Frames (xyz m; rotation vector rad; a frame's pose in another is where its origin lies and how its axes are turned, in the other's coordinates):
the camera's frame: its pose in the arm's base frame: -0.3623 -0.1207 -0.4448 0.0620 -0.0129 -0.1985
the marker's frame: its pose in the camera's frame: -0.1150 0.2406 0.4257 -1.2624 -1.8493 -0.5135
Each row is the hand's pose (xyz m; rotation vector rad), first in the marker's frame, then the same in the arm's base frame.
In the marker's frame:
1: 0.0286 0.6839 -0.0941 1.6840 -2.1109 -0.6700
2: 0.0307 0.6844 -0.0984 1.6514 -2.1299 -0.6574
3: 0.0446 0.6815 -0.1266 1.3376 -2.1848 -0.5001
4: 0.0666 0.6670 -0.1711 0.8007 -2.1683 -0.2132
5: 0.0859 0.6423 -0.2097 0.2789 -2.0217 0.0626
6: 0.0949 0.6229 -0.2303 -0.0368 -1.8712 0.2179
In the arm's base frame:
1: 0.2477 0.2110 0.0150 -0.2757 2.0234 -1.9269
2: 0.2491 0.2087 0.0190 -0.2426 2.0167 -1.9126
3: 0.2521 0.1928 0.0461 0.1161 2.0382 -1.7750
4: 0.2474 0.1653 0.0896 0.7286 2.0052 -1.4858
5: 0.2314 0.1387 0.1285 1.3061 1.8838 -1.1169
6: 0.2170 0.1224 0.1487 1.6346 1.7619 -0.8411

